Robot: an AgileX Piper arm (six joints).
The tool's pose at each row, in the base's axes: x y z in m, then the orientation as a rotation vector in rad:
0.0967 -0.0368 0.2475 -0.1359 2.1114 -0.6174
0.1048 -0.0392 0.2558 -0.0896 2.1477 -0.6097
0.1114 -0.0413 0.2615 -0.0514 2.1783 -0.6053
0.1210 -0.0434 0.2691 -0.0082 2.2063 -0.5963
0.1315 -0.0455 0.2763 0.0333 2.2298 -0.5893
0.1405 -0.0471 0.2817 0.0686 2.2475 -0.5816
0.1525 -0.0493 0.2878 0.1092 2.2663 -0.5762
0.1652 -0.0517 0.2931 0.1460 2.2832 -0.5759
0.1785 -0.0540 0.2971 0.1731 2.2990 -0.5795
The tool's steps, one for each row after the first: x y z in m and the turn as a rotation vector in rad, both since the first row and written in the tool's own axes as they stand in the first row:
-0.0102 -0.0050 0.0035 0.0030 0.0407 0.0308
-0.0176 -0.0086 0.0069 0.0066 0.0757 0.0549
-0.0282 -0.0128 0.0118 0.0095 0.1087 0.0841
-0.0390 -0.0167 0.0177 0.0141 0.1379 0.1116
-0.0478 -0.0195 0.0230 0.0173 0.1606 0.1357
-0.0587 -0.0227 0.0305 0.0236 0.1864 0.1619
-0.0693 -0.0257 0.0391 0.0323 0.2108 0.1835
-0.0793 -0.0278 0.0488 0.0404 0.2329 0.1970

